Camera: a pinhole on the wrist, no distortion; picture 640 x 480 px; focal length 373.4 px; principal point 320.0 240.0 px. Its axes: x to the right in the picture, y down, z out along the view. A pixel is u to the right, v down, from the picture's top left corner.
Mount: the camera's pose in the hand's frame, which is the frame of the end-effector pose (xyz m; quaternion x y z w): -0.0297 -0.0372 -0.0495 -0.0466 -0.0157 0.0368 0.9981
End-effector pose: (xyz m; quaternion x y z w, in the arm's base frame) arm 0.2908 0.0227 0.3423 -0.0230 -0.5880 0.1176 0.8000
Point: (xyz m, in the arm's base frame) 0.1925 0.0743 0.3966
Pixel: 496 413
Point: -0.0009 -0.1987 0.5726
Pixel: 427 35
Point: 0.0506 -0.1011 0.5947
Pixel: 506 97
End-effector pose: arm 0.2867 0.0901 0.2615 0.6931 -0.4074 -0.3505 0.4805
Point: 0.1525 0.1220 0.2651
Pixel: 212 364
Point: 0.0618 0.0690 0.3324
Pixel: 269 451
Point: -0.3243 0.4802 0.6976
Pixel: outside the picture
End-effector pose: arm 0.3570 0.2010 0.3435 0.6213 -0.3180 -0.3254 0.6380
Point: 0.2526 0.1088 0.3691
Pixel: 423 314
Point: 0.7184 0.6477 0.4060
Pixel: behind the camera
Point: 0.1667 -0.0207 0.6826
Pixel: outside the picture
